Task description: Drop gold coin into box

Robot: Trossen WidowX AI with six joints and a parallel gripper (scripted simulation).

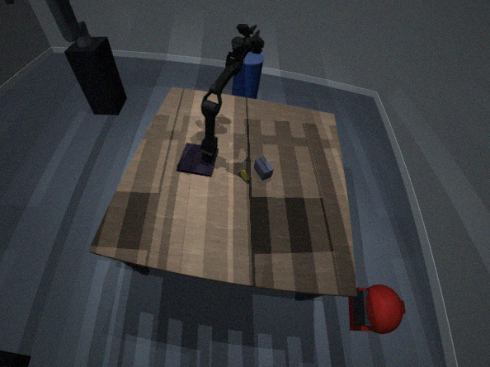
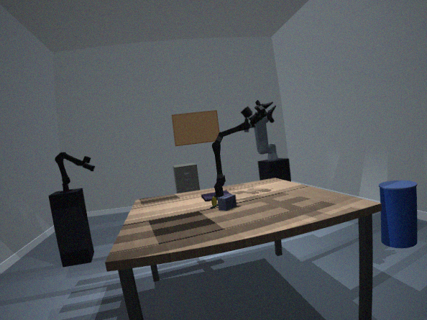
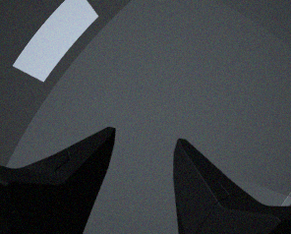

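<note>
My gripper tip is now 10 mm past the gold coin, 520 mm to the left of it and 590 mm above it.
</note>
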